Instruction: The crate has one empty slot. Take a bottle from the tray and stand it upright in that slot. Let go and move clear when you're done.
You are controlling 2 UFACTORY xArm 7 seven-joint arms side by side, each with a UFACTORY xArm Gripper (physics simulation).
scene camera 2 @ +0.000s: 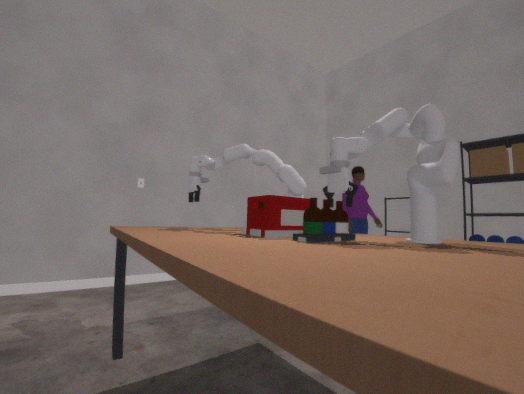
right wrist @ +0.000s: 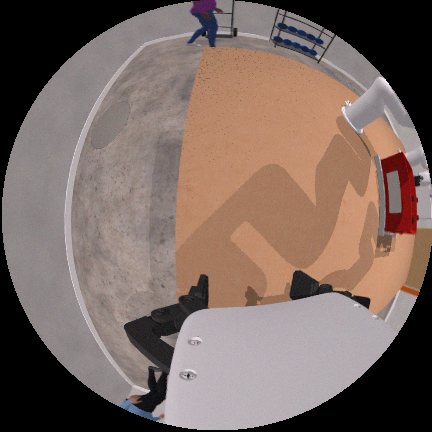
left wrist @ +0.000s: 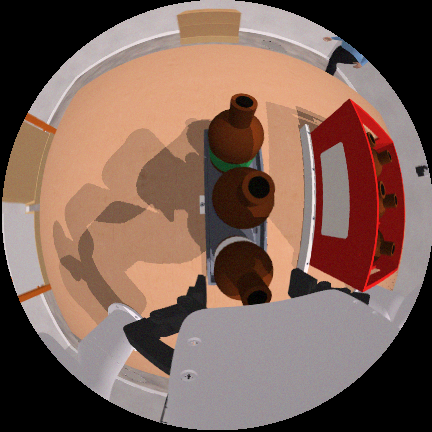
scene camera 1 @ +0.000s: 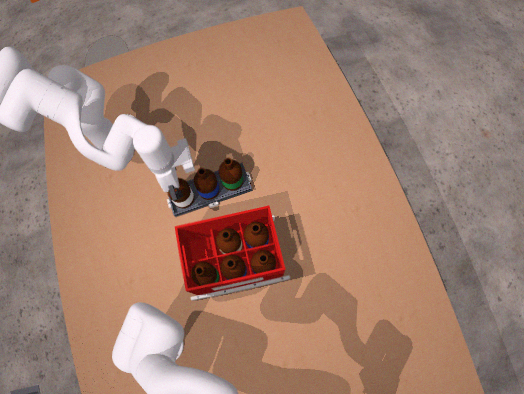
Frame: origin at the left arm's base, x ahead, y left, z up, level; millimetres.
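Seen in the pictures: left gripper, fingertip midpoint: (scene camera 2: 339, 207) (left wrist: 249, 286) (scene camera 1: 175, 184); right gripper, fingertip midpoint: (scene camera 2: 193, 201) (right wrist: 251, 287); left arm's base, link origin: (scene camera 2: 423, 242) (left wrist: 127, 321); right arm's base, link origin: (right wrist: 351, 119).
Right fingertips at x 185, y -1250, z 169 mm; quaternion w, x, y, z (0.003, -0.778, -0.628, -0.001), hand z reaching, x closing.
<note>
Offsets run from my right fingertips to a thing's top centre. "*": to the spot under its first point. Level surfaces: height alone.
The tray @[39 mm ahead, 930 mm left, 144 mm down] (scene camera 1: 230, 196) (scene camera 2: 320, 239) (left wrist: 220, 232) holds three upright brown bottles: white-labelled @[48 mm back, 950 mm left, 9 mm down] (scene camera 1: 183, 196) (scene camera 2: 341, 219) (left wrist: 243, 267), blue-labelled @[40 mm ahead, 931 mm left, 9 mm down] (scene camera 1: 206, 183) (scene camera 2: 328, 215) (left wrist: 239, 197) and green-labelled @[124 mm ahead, 916 mm left, 9 mm down] (scene camera 1: 231, 172) (scene camera 2: 313, 216) (left wrist: 235, 135). The red crate @[7 mm back, 686 mm left, 6 mm up] (scene camera 1: 230, 215) (scene camera 2: 260, 220) (left wrist: 352, 135) holds several brown bottles; its empty slot @[* 86 mm back, 791 mm left, 161 mm down] (scene camera 1: 196, 243) is at the upper left in scene camera 1. My left gripper (scene camera 2: 340, 194) (left wrist: 249, 286) is open, pointing down, its fingers either side of the white-labelled bottle's upper part, partly hidden. My right gripper (scene camera 2: 194, 194) (right wrist: 251, 287) is open and empty, well away from the crate.
The blue-labelled bottle stands close beside the white-labelled one. The crate stands beside the tray, its walls and dividers rising around the slots. The right arm (scene camera 1: 150, 340) reaches over the table @[169 mm down] (scene camera 1: 325, 150) at the lower left in scene camera 1. People stand beyond the table.
</note>
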